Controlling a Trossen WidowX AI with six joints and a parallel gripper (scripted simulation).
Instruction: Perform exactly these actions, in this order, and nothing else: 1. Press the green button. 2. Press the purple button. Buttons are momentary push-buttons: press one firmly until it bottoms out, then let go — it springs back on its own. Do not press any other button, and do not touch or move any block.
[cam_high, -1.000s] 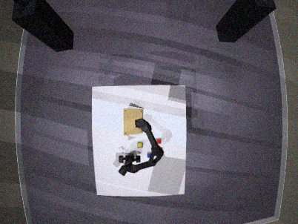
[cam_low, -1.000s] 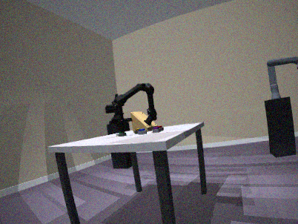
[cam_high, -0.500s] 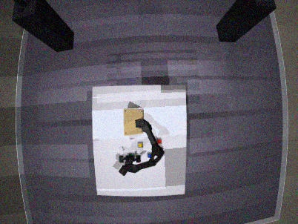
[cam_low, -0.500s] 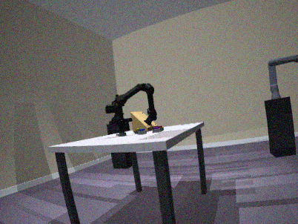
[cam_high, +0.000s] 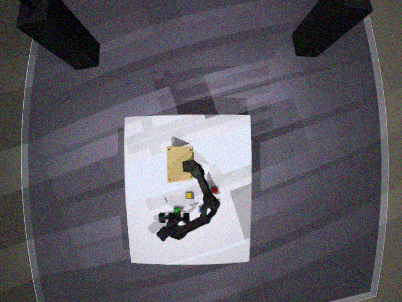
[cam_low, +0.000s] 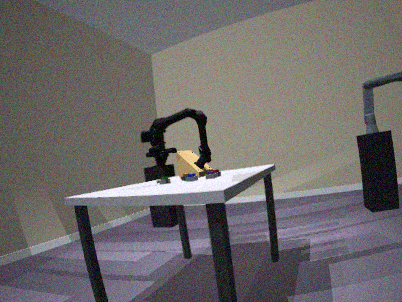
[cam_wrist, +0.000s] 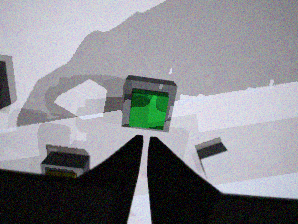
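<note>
Right now my gripper tip is 270 mm to the right of the purple button, 60 mm above it and 30 mm past it. Also, from my gripper tip: blue button (180 mm to the left, 60 mm below, 10 mm ahead); yellow button (100 mm behind, 90 mm to the left, 60 mm below); green button (60 mm below).
</note>
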